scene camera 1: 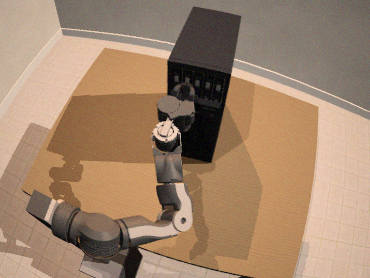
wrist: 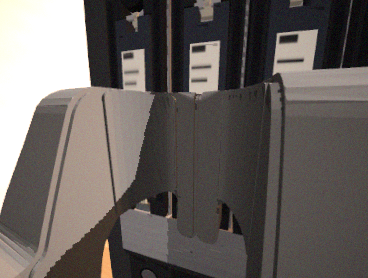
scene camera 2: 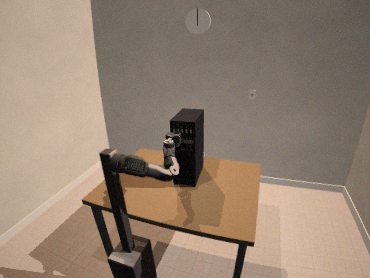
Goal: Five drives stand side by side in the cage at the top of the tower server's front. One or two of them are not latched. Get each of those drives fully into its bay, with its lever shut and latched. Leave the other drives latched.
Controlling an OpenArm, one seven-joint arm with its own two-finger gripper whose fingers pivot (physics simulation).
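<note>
The black tower server (scene camera 1: 212, 37) (scene camera 2: 199, 145) has its drive cage at the top of its front. In the wrist view the leftmost drive (wrist: 133, 70), the second drive (wrist: 204, 65) and the third drive (wrist: 296, 50) stand upright side by side. Their white-labelled levers look upright, and the second looks in line with its neighbours; the view does not show for certain whether its latch is caught. My gripper (scene camera 1: 185, 86) (scene camera 2: 175, 135) (wrist: 204, 163) is shut and empty, at the front of the second drive, and hides the drives' lower parts.
The tower stands on the wooden table (scene camera 1: 120, 180) (scene camera 2: 225, 200) near its back edge. A grey strip (wrist: 145, 232) and a dark panel with a round button (wrist: 148, 273) lie below the drives. The arm reaches in from the front left.
</note>
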